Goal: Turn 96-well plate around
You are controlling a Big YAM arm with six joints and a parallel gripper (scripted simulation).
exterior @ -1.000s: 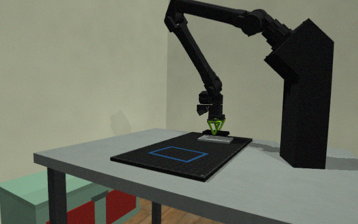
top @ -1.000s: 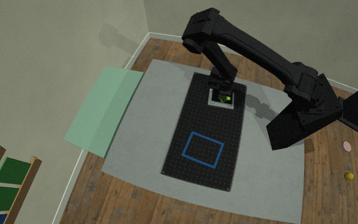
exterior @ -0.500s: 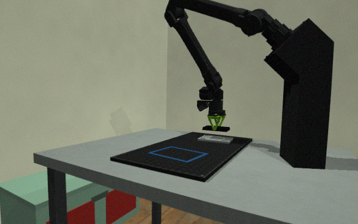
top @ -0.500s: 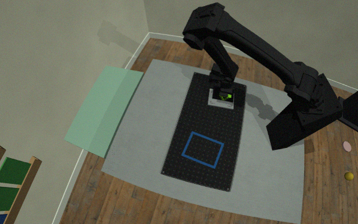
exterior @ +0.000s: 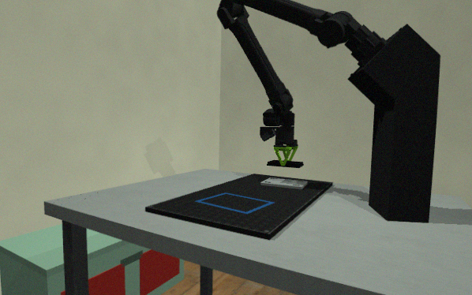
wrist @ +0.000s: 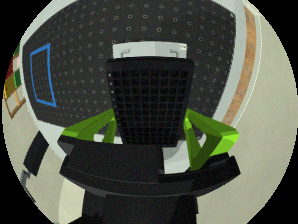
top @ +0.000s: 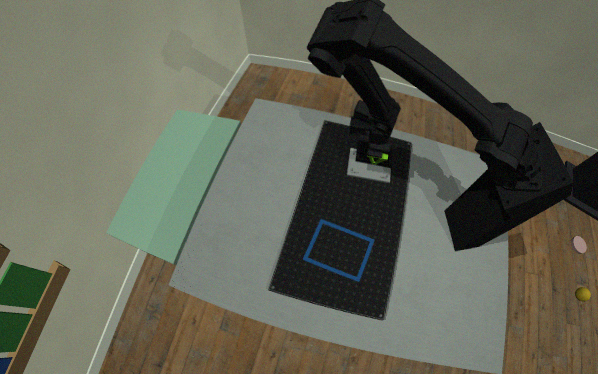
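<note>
My gripper is now 80 mm above the plate nest N1. Also, from my hand: black 96-well plate right at my hand; A1 mark 90 mm ahead, 20 mm to the right, 80 mm below.
</note>
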